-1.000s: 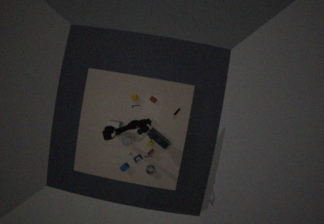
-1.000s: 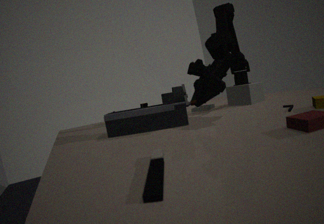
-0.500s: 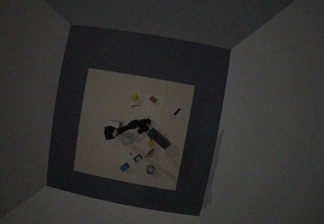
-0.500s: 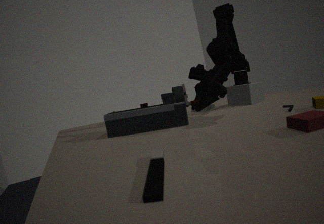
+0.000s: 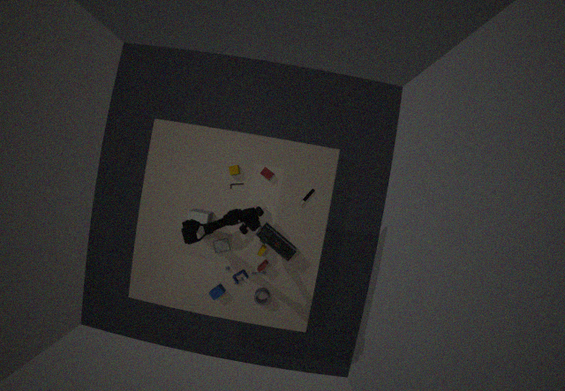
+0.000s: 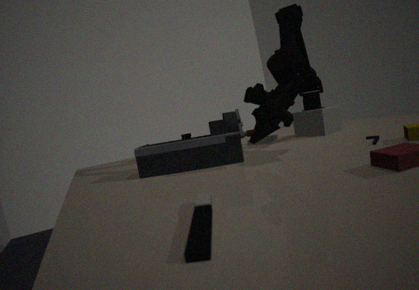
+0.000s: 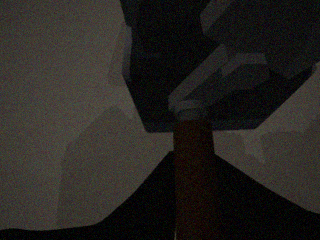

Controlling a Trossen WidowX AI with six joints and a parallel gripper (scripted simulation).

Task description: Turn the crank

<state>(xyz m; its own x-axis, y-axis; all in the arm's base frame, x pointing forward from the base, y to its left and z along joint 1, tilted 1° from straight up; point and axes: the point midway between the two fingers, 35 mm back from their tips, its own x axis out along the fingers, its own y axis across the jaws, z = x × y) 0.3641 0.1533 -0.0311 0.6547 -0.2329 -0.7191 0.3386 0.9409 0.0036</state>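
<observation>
The brown crank handle is 2 cm behind my gripper tip, 2 cm above it and 1 cm to the left of it. Round my gripper tip: red pointer (14 cm ahead, 7 cm to the right, 4 cm above); grey plate (24 cm to the right, 19 cm behind, 3 cm below); blue piece (55 cm to the right, 11 cm behind, 2 cm below).
</observation>
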